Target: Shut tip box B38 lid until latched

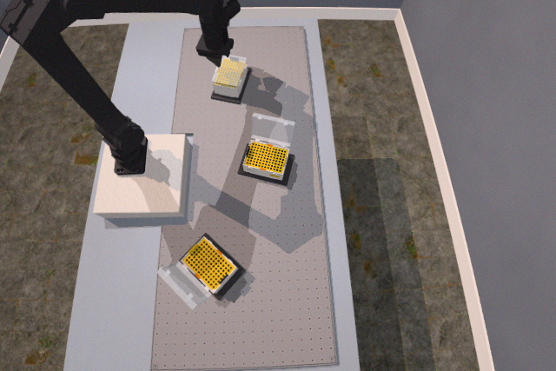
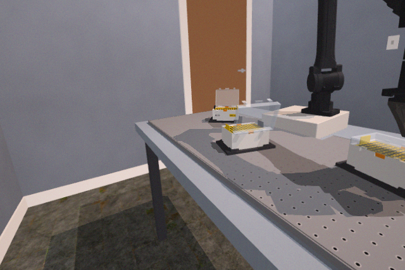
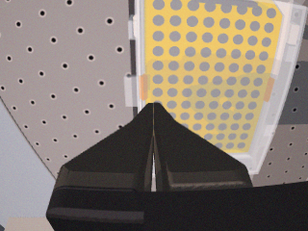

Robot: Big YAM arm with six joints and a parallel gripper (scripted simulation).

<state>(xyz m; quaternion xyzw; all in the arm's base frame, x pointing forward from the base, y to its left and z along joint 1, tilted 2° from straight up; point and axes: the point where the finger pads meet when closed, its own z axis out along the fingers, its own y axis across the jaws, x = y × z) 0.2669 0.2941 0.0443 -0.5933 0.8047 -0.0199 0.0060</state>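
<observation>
Right now my hand is 30 mm short of the yellow tip rack, 30 mm above it and 10 mm to the left of it. The rest, counted from my hand: tip box: 320 mm to the right, 140 mm ahead, 20 mm below; clear lid: 270 mm to the right, 150 mm ahead, 10 mm above.
</observation>
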